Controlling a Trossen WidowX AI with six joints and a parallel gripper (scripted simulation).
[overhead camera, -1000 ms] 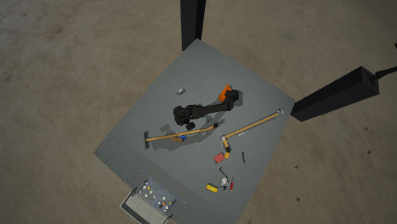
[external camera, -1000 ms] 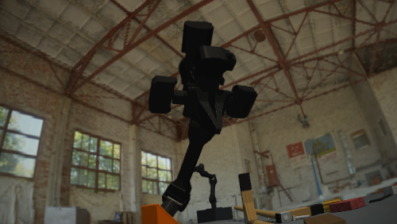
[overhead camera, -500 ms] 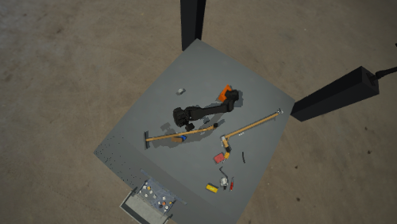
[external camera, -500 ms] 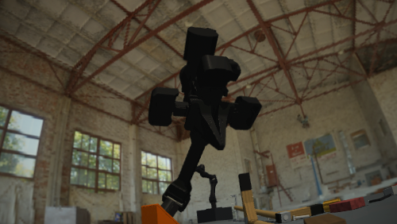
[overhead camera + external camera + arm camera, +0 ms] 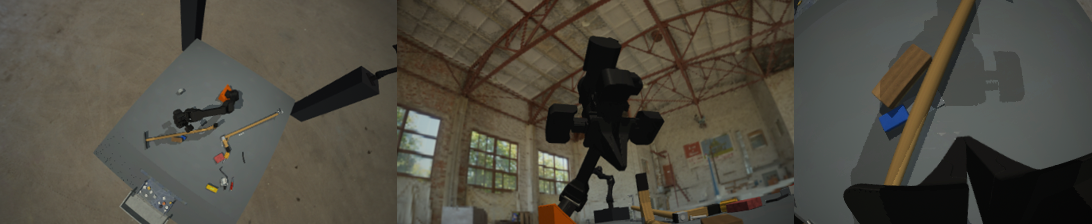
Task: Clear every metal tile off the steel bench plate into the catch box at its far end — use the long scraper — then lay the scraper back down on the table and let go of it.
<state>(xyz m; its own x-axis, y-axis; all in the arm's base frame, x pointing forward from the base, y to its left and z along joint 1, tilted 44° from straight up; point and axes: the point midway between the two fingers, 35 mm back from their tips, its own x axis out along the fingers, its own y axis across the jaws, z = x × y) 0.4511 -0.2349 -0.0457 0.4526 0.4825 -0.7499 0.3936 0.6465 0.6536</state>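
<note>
My gripper tip is now 50 mm above the long scraper, 40 mm short of it and 30 mm to the right of it. Also, from my gripper tip: wooden block 100 mm below, 100 mm ahead, 20 mm to the left; then grey piece 280 mm behind, 170 mm to the right, 90 mm below; then blue block 110 mm below, 60 mm ahead, 40 mm to the left.
</note>
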